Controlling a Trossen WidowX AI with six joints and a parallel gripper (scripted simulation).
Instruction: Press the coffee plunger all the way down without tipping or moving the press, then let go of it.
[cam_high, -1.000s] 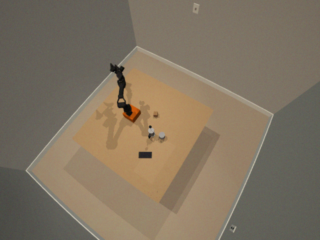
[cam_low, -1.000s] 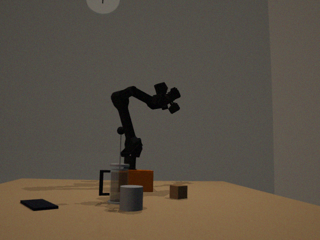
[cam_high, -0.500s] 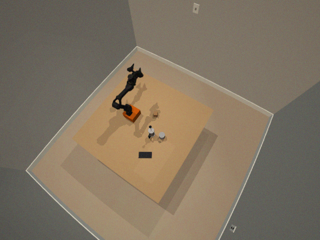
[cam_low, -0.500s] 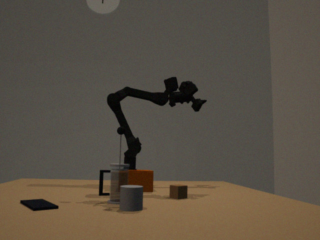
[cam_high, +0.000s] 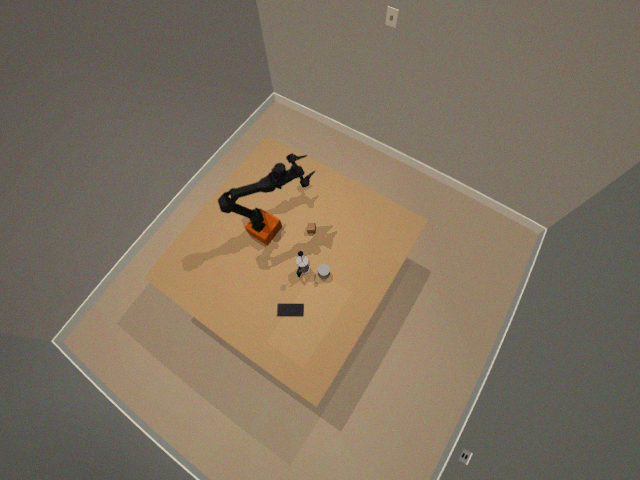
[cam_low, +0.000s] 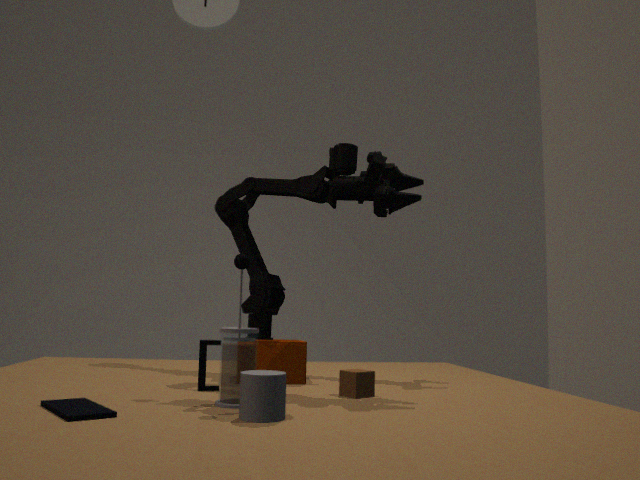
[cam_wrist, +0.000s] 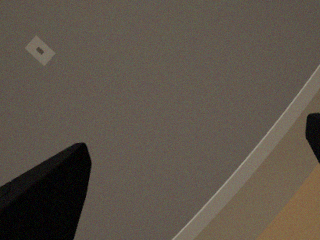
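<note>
My gripper tip is now 190 mm short of the glass coffee press, 420 mm to the left of it and 320 mm above it.
</note>
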